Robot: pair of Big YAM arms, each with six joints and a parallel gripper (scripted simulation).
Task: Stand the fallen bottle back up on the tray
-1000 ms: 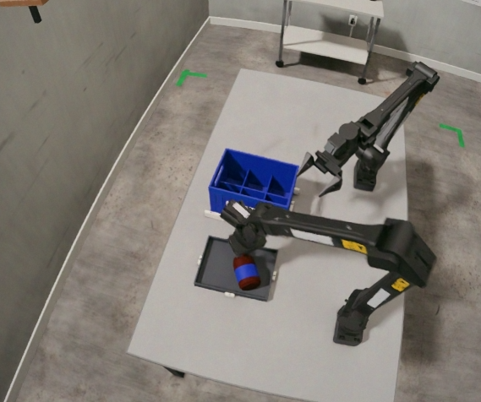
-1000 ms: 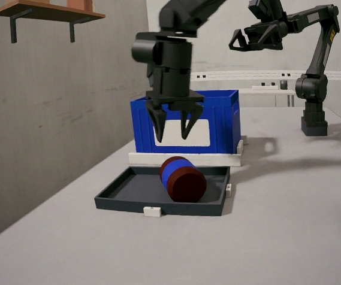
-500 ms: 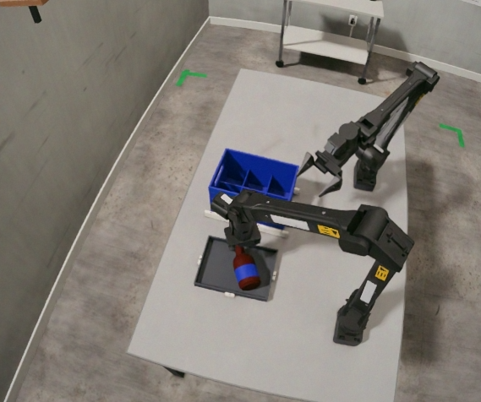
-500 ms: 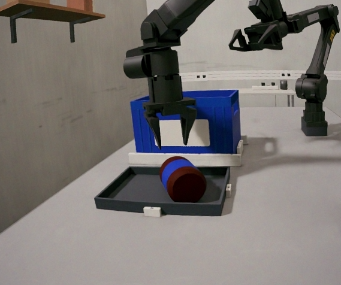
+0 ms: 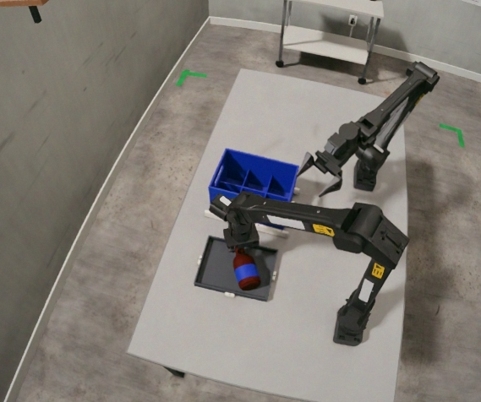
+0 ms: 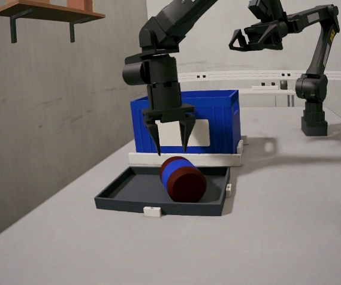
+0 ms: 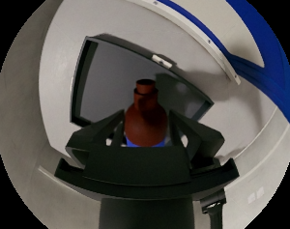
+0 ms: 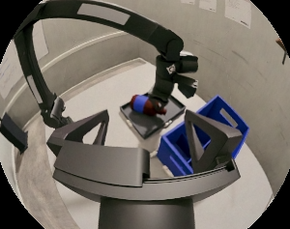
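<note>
Now: the bottle 20 mm behind my left hand, 40 mm to the left of it and 40 mm below it. From my left hand the other things lie so: tray (40 mm to the left, 70 mm below); then blue crate (10 mm ahead, 230 mm to the right).
</note>
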